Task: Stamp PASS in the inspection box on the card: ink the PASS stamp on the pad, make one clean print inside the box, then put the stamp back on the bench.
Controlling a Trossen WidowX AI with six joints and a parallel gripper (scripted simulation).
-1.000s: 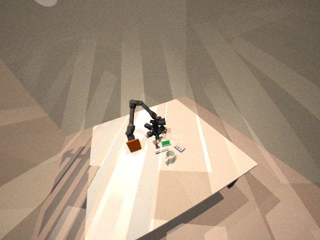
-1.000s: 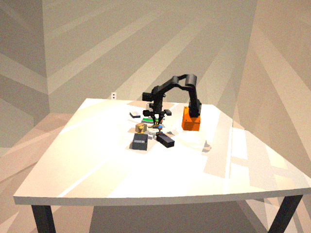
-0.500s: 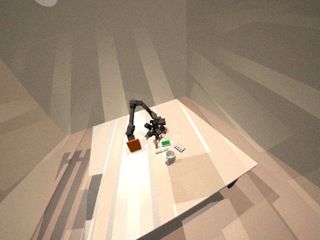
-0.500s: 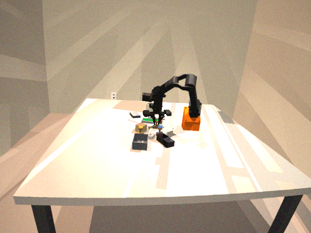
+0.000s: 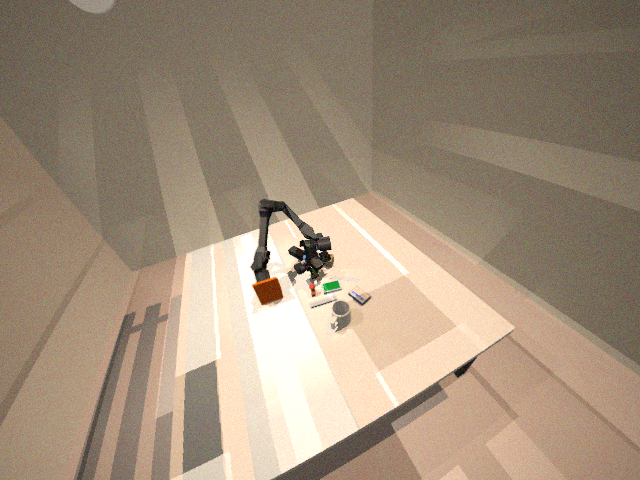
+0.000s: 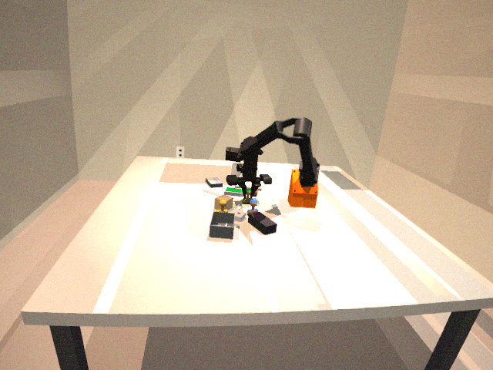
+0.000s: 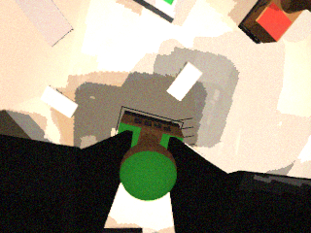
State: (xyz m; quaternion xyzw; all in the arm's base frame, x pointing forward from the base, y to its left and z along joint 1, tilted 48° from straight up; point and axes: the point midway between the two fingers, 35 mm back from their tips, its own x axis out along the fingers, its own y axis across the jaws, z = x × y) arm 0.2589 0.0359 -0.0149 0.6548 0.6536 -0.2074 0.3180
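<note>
Now: the green-knobbed stamp right at my gripper tip. Round my gripper tip: red-knobbed stamp: 50 mm behind, 100 mm to the right; pale card: 10 mm ahead, 10 mm to the left, 30 mm below; blue-knobbed stamp: 10 mm behind, 110 mm to the left.
</note>
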